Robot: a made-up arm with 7 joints. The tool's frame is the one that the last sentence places.
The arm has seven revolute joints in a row. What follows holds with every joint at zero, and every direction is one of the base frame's.
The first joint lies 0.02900 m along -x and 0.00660 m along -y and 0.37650 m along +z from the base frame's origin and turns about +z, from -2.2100 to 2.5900 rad.
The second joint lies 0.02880 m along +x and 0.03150 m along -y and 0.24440 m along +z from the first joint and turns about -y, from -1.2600 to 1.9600 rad.
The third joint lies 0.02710 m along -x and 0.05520 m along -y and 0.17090 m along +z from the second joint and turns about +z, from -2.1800 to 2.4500 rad.
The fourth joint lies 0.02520 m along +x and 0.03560 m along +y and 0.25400 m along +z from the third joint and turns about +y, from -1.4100 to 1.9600 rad.
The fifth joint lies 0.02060 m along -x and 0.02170 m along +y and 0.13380 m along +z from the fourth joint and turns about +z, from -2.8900 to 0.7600 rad.
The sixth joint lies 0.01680 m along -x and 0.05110 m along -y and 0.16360 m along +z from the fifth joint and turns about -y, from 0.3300 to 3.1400 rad.
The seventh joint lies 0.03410 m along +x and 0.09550 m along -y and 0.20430 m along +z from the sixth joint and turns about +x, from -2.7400 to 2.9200 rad.
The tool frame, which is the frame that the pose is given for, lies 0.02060 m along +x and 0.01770 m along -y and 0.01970 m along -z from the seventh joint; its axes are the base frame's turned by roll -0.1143, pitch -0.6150 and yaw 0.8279 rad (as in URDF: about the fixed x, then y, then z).
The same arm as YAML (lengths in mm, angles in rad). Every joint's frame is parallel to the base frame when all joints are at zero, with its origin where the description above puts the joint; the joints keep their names.
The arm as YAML. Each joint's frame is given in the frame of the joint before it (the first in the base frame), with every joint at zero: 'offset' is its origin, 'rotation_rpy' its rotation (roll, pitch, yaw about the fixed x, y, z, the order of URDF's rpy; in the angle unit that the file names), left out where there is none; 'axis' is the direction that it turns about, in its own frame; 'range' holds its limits. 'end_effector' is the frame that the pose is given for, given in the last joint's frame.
length_unit: mm
angle_unit: rad
chain:
  - id: joint 1
    offset: [-29.0, -6.6, 376.5]
    axis: [0.0, 0.0, 1.0]
    range: [-2.21, 2.59]
  - id: joint 2
    offset: [28.8, -31.5, 244.4]
    axis: [0.0, -1.0, 0.0]
    range: [-1.26, 1.96]
  - id: joint 3
    offset: [-27.1, -55.2, 170.9]
    axis: [0.0, 0.0, 1.0]
    range: [-2.18, 2.45]
  - id: joint 4
    offset: [25.2, 35.6, 254.0]
    axis: [0.0, 1.0, 0.0]
    range: [-1.41, 1.96]
  - id: joint 5
    offset: [-20.6, 21.7, 133.8]
    axis: [0.0, 0.0, 1.0]
    range: [-2.89, 0.76]
  - id: joint 6
    offset: [-16.8, -51.1, 163.6]
    axis: [0.0, -1.0, 0.0]
    range: [0.33, 3.14]
  - id: joint 7
    offset: [34.1, -95.5, 204.3]
    axis: [1.0, 0.0, 0.0]
    range: [-2.74, 2.92]
end_effector:
  offset: [20.6, -17.7, -19.7]
  rotation_rpy: [-0.1143, -0.615, 0.8279]

